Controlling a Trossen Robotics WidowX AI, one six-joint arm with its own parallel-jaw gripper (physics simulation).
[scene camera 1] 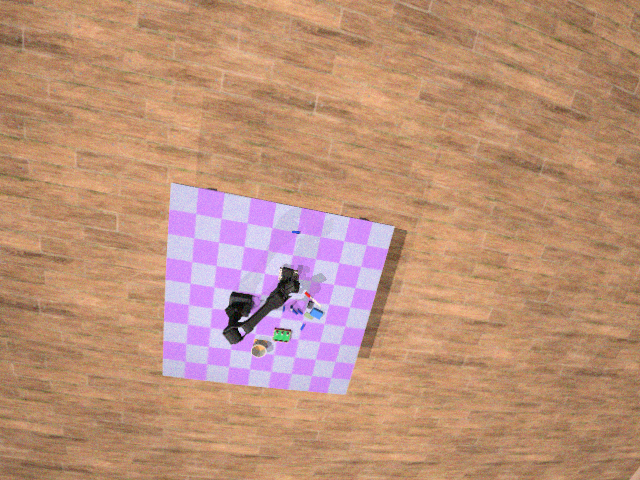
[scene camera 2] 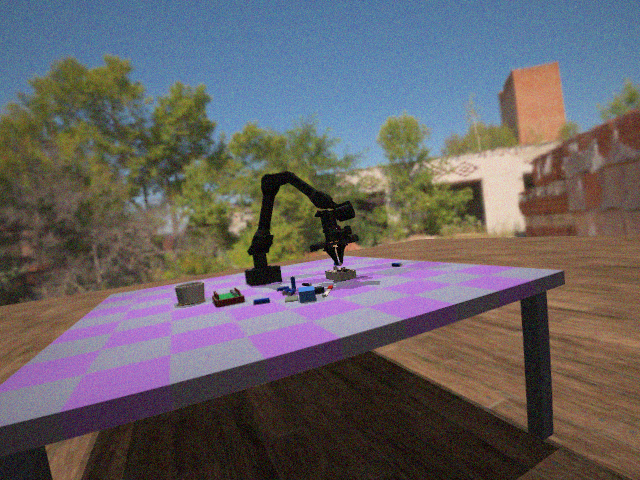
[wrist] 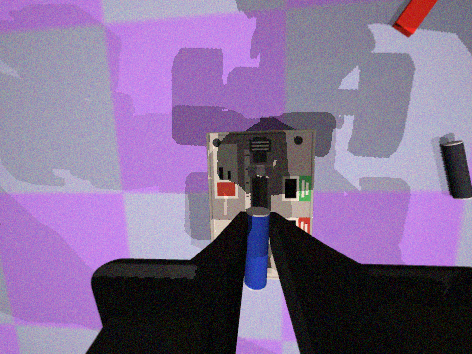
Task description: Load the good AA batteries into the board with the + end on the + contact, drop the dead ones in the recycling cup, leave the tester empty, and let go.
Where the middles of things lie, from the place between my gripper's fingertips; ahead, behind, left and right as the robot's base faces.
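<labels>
Battery tester (wrist: pixel 274 169): my hand is 30 mm above it.
</labels>
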